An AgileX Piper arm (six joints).
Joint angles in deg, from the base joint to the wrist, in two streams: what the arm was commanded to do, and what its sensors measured. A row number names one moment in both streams.
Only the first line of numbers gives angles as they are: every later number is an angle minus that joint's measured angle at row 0.
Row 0, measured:
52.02 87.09 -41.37 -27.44 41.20 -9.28
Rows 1 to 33, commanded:
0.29 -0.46 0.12 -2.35 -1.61 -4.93
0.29 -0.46 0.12 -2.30 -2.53 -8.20
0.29 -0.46 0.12 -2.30 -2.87 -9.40
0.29 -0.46 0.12 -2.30 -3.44 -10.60
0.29 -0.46 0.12 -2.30 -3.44 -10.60
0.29 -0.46 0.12 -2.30 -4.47 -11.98
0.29 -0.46 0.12 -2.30 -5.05 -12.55
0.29 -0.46 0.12 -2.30 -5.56 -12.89
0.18 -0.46 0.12 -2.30 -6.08 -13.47
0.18 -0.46 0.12 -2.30 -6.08 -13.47
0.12 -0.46 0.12 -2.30 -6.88 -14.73
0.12 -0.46 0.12 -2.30 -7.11 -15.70
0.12 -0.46 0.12 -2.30 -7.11 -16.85
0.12 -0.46 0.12 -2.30 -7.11 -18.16
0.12 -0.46 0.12 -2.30 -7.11 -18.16
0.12 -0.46 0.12 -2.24 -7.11 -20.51
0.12 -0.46 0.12 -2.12 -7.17 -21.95
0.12 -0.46 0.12 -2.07 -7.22 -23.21
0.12 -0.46 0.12 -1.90 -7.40 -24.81
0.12 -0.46 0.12 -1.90 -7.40 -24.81
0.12 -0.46 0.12 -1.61 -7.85 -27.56
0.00 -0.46 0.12 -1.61 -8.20 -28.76
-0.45 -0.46 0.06 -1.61 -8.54 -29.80
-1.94 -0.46 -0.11 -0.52 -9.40 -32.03
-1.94 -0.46 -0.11 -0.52 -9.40 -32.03
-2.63 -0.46 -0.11 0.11 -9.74 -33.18
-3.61 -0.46 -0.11 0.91 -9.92 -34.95
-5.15 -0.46 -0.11 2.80 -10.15 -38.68
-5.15 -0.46 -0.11 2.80 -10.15 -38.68
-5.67 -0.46 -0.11 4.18 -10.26 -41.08
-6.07 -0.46 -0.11 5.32 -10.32 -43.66
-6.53 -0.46 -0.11 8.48 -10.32 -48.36
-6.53 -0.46 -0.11 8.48 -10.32 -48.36
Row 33, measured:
-5.67 0.00 0.00 5.04 -9.17 -41.31
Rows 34 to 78, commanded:
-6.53 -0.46 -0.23 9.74 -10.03 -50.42
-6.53 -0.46 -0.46 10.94 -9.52 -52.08
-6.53 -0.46 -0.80 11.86 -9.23 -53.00
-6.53 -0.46 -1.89 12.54 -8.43 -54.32
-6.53 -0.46 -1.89 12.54 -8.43 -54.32
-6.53 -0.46 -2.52 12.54 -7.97 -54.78
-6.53 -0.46 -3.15 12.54 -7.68 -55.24
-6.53 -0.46 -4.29 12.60 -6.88 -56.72
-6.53 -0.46 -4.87 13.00 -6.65 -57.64
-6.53 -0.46 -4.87 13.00 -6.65 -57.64
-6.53 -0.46 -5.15 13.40 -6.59 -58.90
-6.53 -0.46 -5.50 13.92 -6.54 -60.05
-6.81 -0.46 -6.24 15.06 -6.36 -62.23
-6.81 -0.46 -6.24 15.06 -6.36 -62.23
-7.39 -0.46 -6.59 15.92 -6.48 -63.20
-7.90 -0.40 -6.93 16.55 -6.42 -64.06
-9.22 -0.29 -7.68 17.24 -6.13 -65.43
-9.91 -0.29 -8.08 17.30 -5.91 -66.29
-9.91 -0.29 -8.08 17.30 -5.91 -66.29
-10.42 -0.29 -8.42 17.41 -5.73 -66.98
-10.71 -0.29 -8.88 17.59 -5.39 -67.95
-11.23 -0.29 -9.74 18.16 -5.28 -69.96
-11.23 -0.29 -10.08 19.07 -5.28 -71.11
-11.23 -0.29 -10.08 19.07 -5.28 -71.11
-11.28 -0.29 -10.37 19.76 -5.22 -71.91
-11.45 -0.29 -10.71 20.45 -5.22 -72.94
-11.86 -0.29 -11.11 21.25 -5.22 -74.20
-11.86 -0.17 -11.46 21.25 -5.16 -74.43
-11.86 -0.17 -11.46 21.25 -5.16 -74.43
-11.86 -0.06 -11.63 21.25 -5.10 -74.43
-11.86 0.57 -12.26 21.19 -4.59 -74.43
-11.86 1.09 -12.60 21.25 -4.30 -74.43
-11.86 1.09 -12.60 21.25 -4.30 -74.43
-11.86 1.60 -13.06 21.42 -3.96 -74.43
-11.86 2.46 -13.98 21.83 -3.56 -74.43
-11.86 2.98 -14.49 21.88 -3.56 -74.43
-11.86 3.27 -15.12 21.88 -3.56 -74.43
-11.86 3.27 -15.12 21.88 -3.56 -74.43
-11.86 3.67 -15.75 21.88 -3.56 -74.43
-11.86 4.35 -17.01 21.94 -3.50 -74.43
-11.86 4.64 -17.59 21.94 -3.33 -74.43
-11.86 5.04 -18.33 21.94 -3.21 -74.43
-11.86 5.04 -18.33 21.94 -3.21 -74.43
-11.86 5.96 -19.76 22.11 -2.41 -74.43
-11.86 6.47 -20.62 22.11 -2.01 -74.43
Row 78, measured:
-11.45 5.67 -18.62 21.94 -2.24 -73.91
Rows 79 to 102, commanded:
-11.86 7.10 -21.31 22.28 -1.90 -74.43
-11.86 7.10 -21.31 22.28 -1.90 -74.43
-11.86 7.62 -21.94 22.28 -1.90 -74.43
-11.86 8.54 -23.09 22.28 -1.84 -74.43
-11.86 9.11 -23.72 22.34 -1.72 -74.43
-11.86 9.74 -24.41 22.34 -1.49 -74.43
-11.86 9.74 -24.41 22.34 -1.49 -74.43
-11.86 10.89 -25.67 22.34 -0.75 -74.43
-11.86 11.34 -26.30 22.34 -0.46 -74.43
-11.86 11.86 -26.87 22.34 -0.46 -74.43
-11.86 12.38 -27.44 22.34 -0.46 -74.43
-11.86 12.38 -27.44 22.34 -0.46 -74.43
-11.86 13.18 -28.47 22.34 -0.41 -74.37
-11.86 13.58 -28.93 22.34 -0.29 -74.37
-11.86 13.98 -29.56 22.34 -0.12 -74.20
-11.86 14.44 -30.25 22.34 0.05 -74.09
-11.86 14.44 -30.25 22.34 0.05 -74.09
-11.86 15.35 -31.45 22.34 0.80 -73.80
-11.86 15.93 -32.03 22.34 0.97 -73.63
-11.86 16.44 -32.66 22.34 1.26 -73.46
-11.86 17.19 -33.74 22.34 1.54 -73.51
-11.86 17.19 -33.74 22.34 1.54 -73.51
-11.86 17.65 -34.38 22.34 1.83 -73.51
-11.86 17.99 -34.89 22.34 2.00 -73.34
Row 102, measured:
-11.45 17.30 -33.00 22.17 2.00 -73.80
